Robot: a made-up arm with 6 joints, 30 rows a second.
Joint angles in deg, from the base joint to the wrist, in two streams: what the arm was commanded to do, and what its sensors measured. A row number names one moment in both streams.
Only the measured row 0 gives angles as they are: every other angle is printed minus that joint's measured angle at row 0.
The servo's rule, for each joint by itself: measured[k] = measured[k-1] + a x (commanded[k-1-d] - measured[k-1]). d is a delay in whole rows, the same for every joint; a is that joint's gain. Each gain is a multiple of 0.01, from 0.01 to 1. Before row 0 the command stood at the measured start. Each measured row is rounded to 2 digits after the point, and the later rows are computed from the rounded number. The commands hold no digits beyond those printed.
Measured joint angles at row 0:
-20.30, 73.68, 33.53, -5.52, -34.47, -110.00
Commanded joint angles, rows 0 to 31:
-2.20, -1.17, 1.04, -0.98, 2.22, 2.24
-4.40, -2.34, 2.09, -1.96, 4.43, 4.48
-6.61, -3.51, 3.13, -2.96, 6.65, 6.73
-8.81, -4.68, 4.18, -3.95, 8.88, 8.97
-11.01, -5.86, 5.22, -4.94, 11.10, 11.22
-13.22, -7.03, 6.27, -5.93, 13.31, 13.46
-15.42, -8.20, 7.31, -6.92, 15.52, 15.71
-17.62, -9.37, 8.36, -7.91, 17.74, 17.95
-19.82, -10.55, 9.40, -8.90, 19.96, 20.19
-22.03, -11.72, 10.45, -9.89, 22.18, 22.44
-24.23, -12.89, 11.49, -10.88, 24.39, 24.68
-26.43, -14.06, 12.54, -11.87, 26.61, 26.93
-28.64, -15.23, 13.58, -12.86, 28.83, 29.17
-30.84, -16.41, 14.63, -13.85, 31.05, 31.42
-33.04, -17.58, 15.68, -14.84, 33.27, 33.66
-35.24, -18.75, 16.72, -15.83, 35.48, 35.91
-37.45, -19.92, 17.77, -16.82, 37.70, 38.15
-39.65, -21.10, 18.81, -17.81, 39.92, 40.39
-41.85, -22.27, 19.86, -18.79, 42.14, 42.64
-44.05, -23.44, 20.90, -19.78, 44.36, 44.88
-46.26, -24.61, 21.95, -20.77, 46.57, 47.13
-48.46, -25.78, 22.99, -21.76, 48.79, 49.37
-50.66, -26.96, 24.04, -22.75, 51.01, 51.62
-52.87, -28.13, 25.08, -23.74, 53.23, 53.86
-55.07, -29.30, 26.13, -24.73, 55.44, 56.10
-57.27, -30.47, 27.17, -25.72, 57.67, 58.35
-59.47, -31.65, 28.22, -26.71, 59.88, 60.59
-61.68, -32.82, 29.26, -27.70, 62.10, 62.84
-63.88, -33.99, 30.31, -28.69, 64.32, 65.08
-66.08, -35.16, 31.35, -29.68, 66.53, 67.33
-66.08, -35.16, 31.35, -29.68, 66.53, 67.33
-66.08, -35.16, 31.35, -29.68, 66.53, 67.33
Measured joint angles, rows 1 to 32:
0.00, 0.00, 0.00, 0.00, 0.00, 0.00
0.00, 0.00, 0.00, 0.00, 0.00, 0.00
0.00, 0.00, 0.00, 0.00, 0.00, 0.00
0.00, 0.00, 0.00, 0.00, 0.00, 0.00
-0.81, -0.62, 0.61, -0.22, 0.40, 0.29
-2.14, -1.53, 1.48, -0.60, 1.13, 0.83
-3.79, -2.58, 2.45, -1.12, 2.12, 1.60
-5.65, -3.69, 3.47, -1.74, 3.34, 2.56
-7.63, -4.84, 4.50, -2.44, 4.74, 3.69
-9.70, -6.00, 5.54, -3.21, 6.28, 4.96
-11.82, -7.17, 6.58, -4.03, 7.94, 6.36
-13.97, -8.34, 7.63, -4.88, 9.70, 7.87
-16.13, -9.51, 8.67, -5.76, 11.55, 9.47
-18.31, -10.68, 9.72, -6.67, 13.46, 11.16
-20.50, -11.85, 10.76, -7.60, 15.43, 12.92
-22.69, -13.02, 11.81, -8.54, 17.44, 14.74
-24.89, -14.19, 12.85, -9.49, 19.49, 16.62
-27.09, -15.37, 13.90, -10.45, 21.57, 18.54
-29.29, -16.54, 14.95, -11.42, 23.68, 20.51
-31.49, -17.71, 15.99, -12.39, 25.80, 22.51
-33.70, -18.88, 17.04, -13.36, 27.94, 24.54
-35.90, -20.06, 18.08, -14.34, 30.10, 26.60
-38.10, -21.23, 19.13, -15.32, 32.27, 28.69
-40.30, -22.40, 20.17, -16.30, 34.45, 30.79
-42.51, -23.57, 21.22, -17.28, 36.63, 32.91
-44.71, -24.74, 22.26, -18.27, 38.82, 35.05
-46.91, -25.92, 23.31, -19.26, 41.01, 37.20
-49.12, -27.09, 24.35, -20.25, 43.21, 39.37
-51.32, -28.26, 25.40, -21.24, 45.41, 41.54
-53.52, -29.43, 26.44, -22.23, 47.62, 43.73
-55.72, -30.61, 27.49, -23.22, 49.83, 45.92
-57.93, -31.78, 28.53, -24.21, 52.04, 48.12
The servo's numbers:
d 4
a 0.37 0.53 0.59 0.22 0.18 0.13

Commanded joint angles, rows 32 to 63:
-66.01, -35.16, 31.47, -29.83, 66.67, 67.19
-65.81, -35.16, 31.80, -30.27, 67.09, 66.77
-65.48, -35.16, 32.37, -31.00, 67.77, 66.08
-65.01, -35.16, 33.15, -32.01, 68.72, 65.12
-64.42, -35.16, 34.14, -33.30, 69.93, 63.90
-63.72, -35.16, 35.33, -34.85, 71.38, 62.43
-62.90, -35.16, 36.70, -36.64, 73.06, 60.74
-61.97, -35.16, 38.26, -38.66, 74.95, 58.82
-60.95, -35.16, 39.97, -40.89, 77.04, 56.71
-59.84, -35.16, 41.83, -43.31, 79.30, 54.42
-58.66, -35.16, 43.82, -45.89, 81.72, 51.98
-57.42, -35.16, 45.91, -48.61, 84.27, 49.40
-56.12, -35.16, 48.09, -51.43, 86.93, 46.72
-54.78, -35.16, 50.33, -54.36, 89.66, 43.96
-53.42, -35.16, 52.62, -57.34, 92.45, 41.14
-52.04, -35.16, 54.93, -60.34, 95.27, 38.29
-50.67, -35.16, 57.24, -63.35, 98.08, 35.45
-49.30, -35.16, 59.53, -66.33, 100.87, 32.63
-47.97, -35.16, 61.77, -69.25, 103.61, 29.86
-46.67, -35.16, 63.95, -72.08, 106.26, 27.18
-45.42, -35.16, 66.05, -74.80, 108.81, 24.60
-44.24, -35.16, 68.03, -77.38, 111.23, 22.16
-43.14, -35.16, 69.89, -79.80, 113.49, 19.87
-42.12, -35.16, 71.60, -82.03, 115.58, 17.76
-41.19, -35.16, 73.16, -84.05, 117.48, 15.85
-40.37, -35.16, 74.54, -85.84, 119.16, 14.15
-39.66, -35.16, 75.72, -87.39, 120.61, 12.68
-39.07, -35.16, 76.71, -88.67, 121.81, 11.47
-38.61, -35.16, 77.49, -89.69, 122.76, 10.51
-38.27, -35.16, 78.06, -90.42, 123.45, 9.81
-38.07, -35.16, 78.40, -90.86, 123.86, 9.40
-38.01, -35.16, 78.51, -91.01, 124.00, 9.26
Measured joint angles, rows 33 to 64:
-60.13, -32.95, 29.58, -25.20, 54.25, 50.32
-62.33, -34.12, 30.62, -26.19, 56.46, 52.53
-63.72, -34.67, 31.05, -26.96, 58.27, 54.45
-64.59, -34.93, 31.23, -27.56, 59.76, 56.12
-65.12, -35.05, 31.37, -28.06, 61.00, 57.56
-65.38, -35.11, 31.62, -28.55, 62.10, 58.76
-65.42, -35.14, 32.06, -29.09, 63.12, 59.71
-65.27, -35.15, 32.70, -29.73, 64.13, 60.41
-64.96, -35.16, 33.55, -30.52, 65.17, 60.86
-64.50, -35.16, 34.60, -31.47, 66.29, 61.06
-63.91, -35.16, 35.84, -32.61, 67.51, 61.02
-63.19, -35.16, 37.27, -33.94, 68.85, 60.73
-62.36, -35.16, 38.86, -35.47, 70.32, 60.21
-61.43, -35.16, 40.61, -37.19, 71.94, 59.46
-60.41, -35.16, 42.50, -39.10, 73.70, 58.49
-59.30, -35.16, 44.51, -41.19, 75.60, 57.31
-58.12, -35.16, 46.62, -43.44, 77.64, 55.93
-56.88, -35.16, 48.81, -45.84, 79.80, 54.37
-55.60, -35.16, 51.06, -48.37, 82.08, 52.65
-54.28, -35.16, 53.34, -51.00, 84.45, 50.78
-52.94, -35.16, 55.64, -53.72, 86.90, 48.79
-51.59, -35.16, 57.94, -56.49, 89.41, 46.69
-50.25, -35.16, 60.20, -59.30, 91.97, 44.50
-48.93, -35.16, 62.41, -62.11, 94.54, 42.25
-47.63, -35.16, 64.56, -64.90, 97.11, 39.96
-46.38, -35.16, 66.61, -67.65, 99.65, 37.65
-45.18, -35.16, 68.55, -70.32, 102.14, 35.34
-44.05, -35.16, 70.35, -72.90, 104.56, 33.05
-42.99, -35.16, 72.01, -75.35, 106.89, 30.81
-42.02, -35.16, 73.50, -77.66, 109.10, 28.64
-41.15, -35.16, 74.81, -79.80, 111.17, 26.57
-40.38, -35.16, 75.93, -81.75, 113.09, 24.61

